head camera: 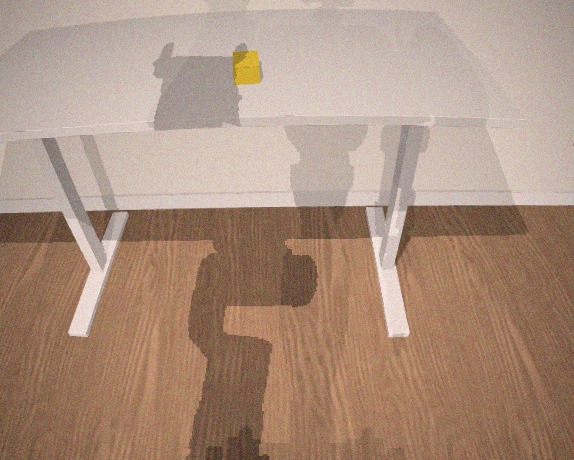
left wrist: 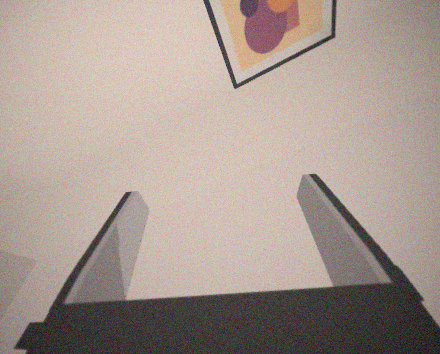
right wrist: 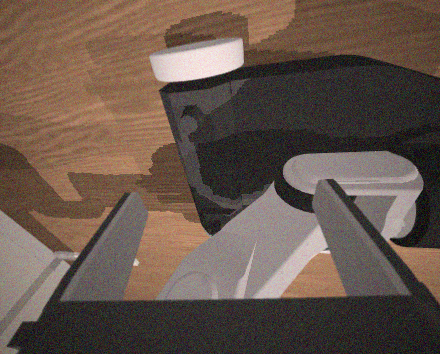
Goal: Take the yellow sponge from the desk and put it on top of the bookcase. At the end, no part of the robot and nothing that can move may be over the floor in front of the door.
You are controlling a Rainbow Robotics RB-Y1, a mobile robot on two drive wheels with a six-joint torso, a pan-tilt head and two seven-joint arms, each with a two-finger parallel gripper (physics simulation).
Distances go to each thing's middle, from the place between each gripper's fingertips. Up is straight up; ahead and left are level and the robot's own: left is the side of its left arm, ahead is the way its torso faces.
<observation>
Now: the yellow sponge [head camera: 246, 70] 1030 mm ahead of my right hand, 470 mm above it and 370 mm to the left of it.
I see the yellow sponge 580 mm below my left hand, 370 mm ahead of it and 110 mm to the right of it.
</observation>
